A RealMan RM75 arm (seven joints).
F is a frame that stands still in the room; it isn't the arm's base.
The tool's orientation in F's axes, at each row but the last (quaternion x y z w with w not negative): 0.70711, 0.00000, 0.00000, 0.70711; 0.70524, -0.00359, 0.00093, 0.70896; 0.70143, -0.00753, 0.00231, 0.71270; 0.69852, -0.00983, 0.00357, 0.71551; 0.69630, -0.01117, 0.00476, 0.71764; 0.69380, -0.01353, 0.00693, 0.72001; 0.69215, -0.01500, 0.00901, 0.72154; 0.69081, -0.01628, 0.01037, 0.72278; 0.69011, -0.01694, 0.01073, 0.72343
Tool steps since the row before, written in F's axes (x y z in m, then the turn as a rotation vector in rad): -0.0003, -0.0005, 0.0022, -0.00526, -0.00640, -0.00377; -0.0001, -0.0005, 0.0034, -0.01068, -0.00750, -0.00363; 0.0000, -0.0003, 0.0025, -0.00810, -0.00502, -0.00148; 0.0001, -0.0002, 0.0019, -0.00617, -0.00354, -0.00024; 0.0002, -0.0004, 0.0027, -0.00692, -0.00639, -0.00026; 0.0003, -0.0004, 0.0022, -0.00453, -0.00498, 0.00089; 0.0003, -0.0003, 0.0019, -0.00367, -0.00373, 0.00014; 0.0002, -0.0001, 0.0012, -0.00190, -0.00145, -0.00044; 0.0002, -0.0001, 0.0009, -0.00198, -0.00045, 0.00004
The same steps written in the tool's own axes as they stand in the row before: -0.0003, 0.0022, 0.0005, -0.00526, -0.00377, 0.00640; -0.0001, 0.0034, 0.0005, -0.01067, -0.00360, 0.00752; 0.0000, 0.0025, 0.0003, -0.00808, -0.00145, 0.00506; 0.0001, 0.0019, 0.0002, -0.00614, -0.00021, 0.00359; 0.0003, 0.0027, 0.0005, -0.00687, -0.00030, 0.00644; 0.0004, 0.0022, 0.0005, -0.00446, 0.00083, 0.00505; 0.0004, 0.0019, 0.0004, -0.00363, 0.00011, 0.00377; 0.0002, 0.0012, 0.0002, -0.00190, -0.00043, 0.00145; 0.0002, 0.0009, 0.0001, -0.00197, 0.00010, 0.00047
